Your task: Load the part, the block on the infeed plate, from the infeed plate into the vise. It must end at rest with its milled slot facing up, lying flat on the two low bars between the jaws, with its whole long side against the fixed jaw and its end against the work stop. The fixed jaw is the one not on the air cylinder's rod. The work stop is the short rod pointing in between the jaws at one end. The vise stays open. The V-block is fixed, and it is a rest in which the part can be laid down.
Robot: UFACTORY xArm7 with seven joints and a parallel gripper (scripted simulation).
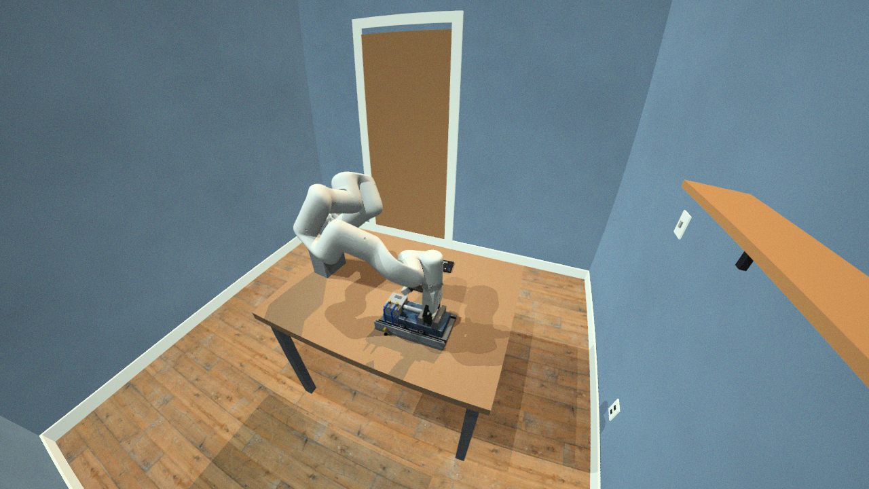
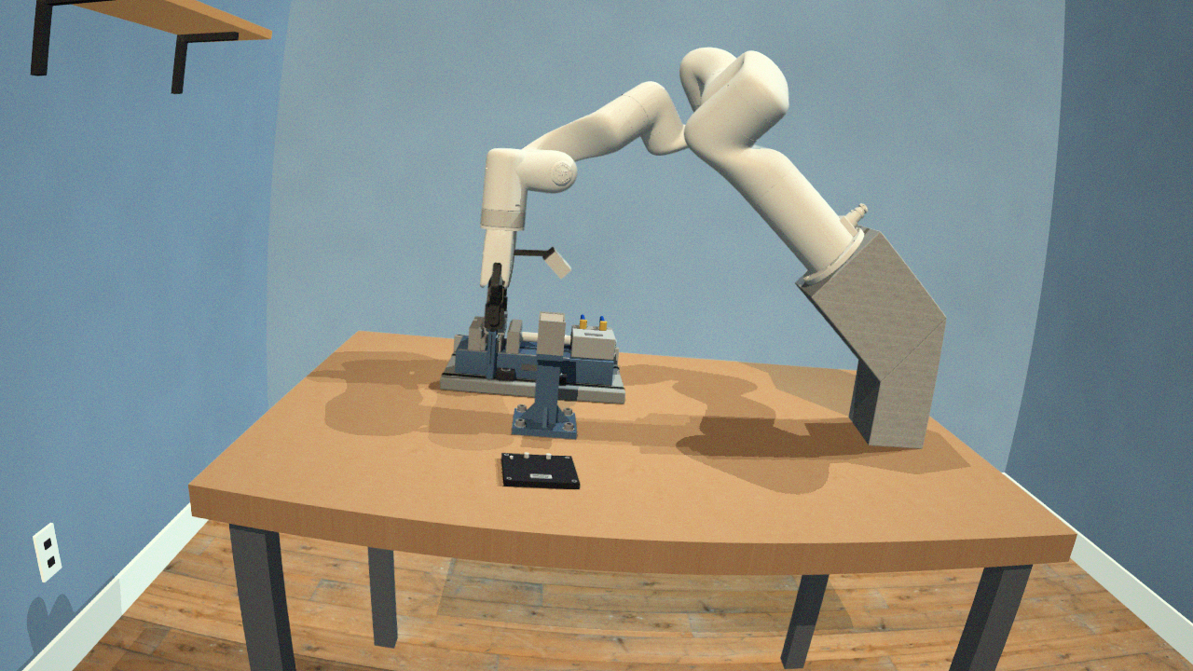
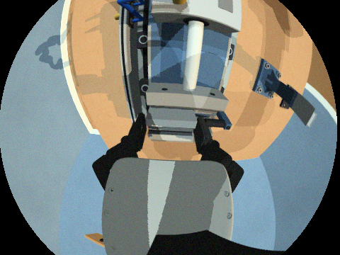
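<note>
Right now the grey block is 10 mm below my hand. The rest, counted from my hand: fixed jaw: 30 mm below, 30 mm ahead, 20 mm to the left; then moving jaw: 30 mm below, 30 mm behind, 20 mm to the left; then work stop: 70 mm to the left, 20 mm below.
</note>
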